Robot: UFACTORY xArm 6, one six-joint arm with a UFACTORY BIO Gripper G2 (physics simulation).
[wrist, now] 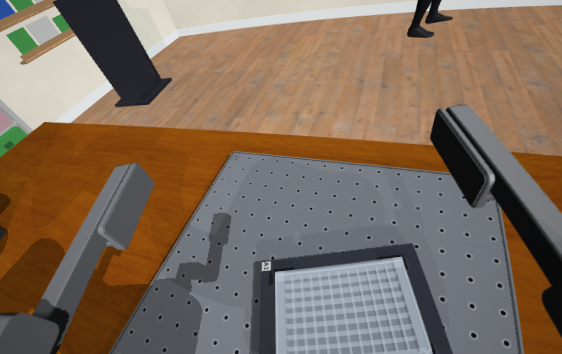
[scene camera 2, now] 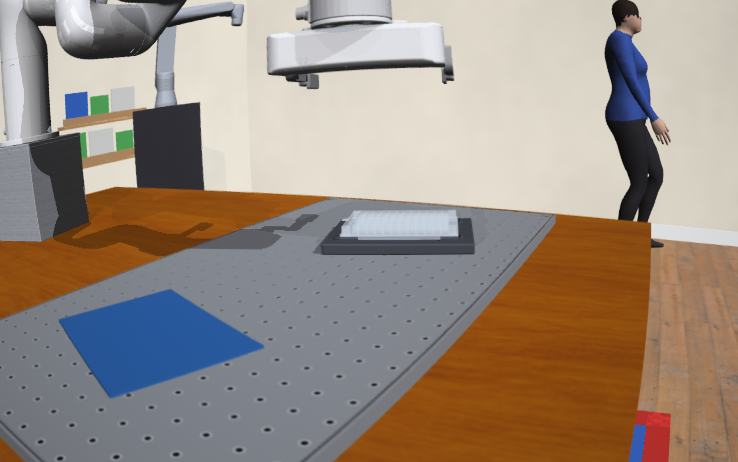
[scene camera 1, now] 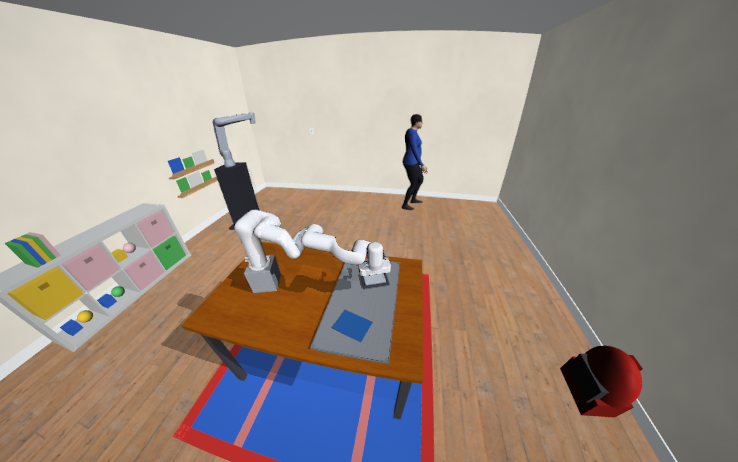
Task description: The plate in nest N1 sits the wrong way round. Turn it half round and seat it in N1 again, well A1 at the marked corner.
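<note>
The clear, gridded plate (scene camera 1: 374, 280) (scene camera 2: 401, 224) (wrist: 345, 310) lies level inside the dark rim of nest N1 (scene camera 2: 397, 248) (wrist: 267, 312). A white A1 label (wrist: 266, 266) marks the nest's far left corner in the wrist view. The near end of plate and nest is cut off there. I cannot make out which plate corner holds well A1. My gripper (scene camera 2: 379, 80) (wrist: 296, 180) is open and empty, high above the plate, with its fingers wide apart. In scene camera 1 its body hides part of the nest.
The nest stands near the far end of a grey perforated board (scene camera 1: 356, 305) (scene camera 2: 305, 337) (wrist: 310, 200) on the wooden table (scene camera 1: 305, 326). A flat blue square (scene camera 1: 352, 325) (scene camera 2: 160, 343) lies nearer on the board. A person (scene camera 1: 413, 152) (scene camera 2: 626, 76) stands beyond the table.
</note>
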